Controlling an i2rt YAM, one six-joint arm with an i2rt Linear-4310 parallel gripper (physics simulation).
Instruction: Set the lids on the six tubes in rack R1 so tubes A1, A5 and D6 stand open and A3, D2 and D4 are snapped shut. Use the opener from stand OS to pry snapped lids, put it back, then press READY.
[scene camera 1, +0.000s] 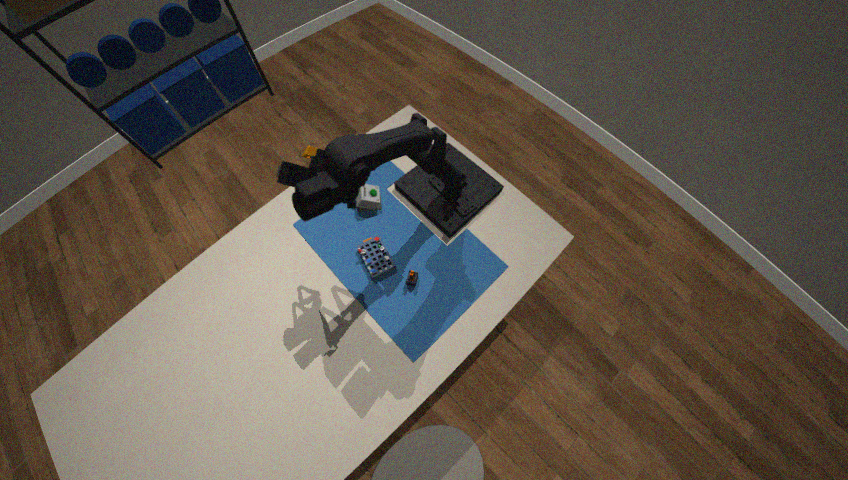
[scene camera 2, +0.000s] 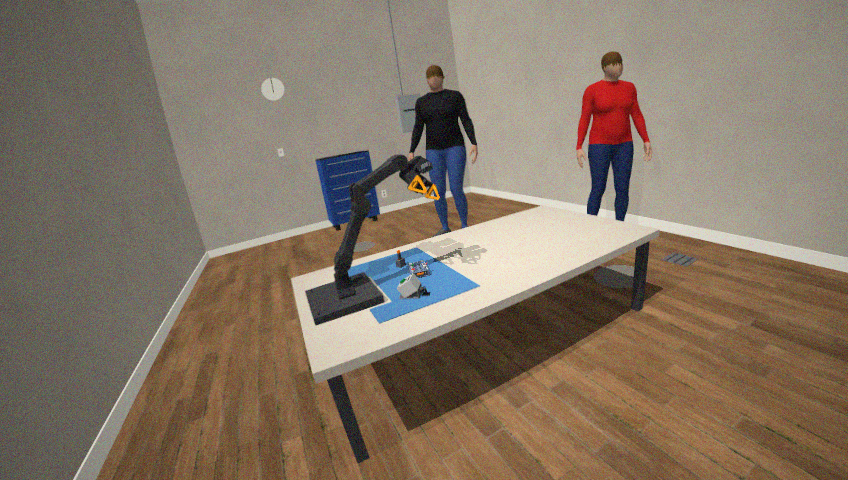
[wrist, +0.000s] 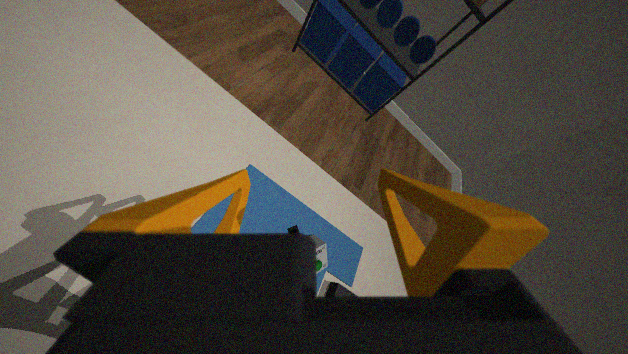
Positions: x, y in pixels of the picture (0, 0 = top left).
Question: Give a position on a blue mat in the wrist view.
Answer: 270, 209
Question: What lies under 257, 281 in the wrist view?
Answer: My gripper.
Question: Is my gripper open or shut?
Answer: Open.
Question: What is my gripper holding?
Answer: Nothing.
